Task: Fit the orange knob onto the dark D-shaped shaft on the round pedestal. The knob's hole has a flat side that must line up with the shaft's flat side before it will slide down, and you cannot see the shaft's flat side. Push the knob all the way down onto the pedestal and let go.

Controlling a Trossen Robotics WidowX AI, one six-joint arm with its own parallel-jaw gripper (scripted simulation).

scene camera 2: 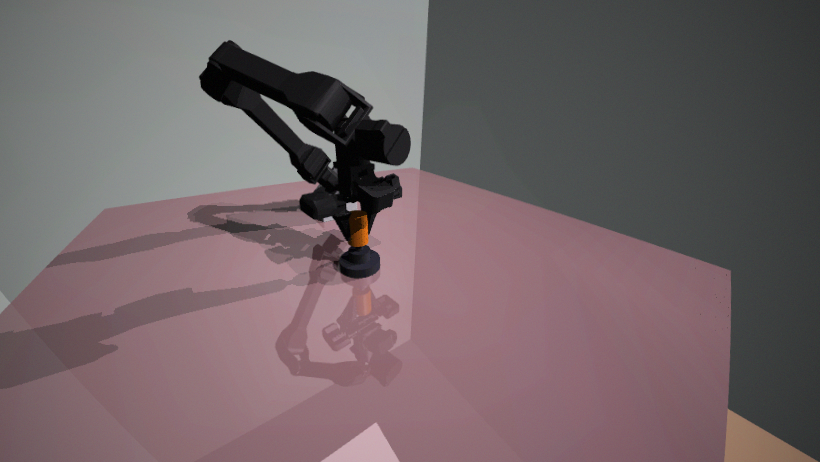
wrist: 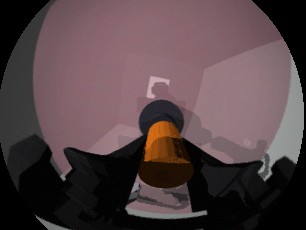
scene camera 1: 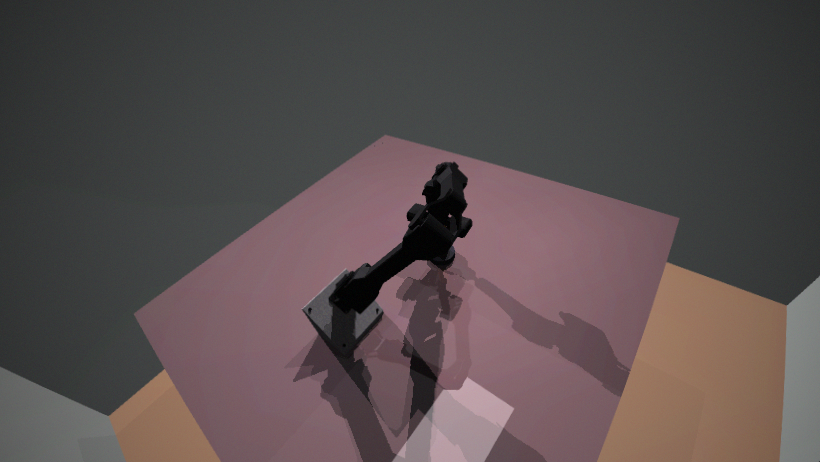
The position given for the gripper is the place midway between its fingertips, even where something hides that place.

Note:
In view: the gripper (scene camera 2: 357,237) and a dark round pedestal (scene camera 2: 358,262).
The gripper is seen too in the wrist view (wrist: 163,139). The dark round pedestal also shows in the wrist view (wrist: 160,110).

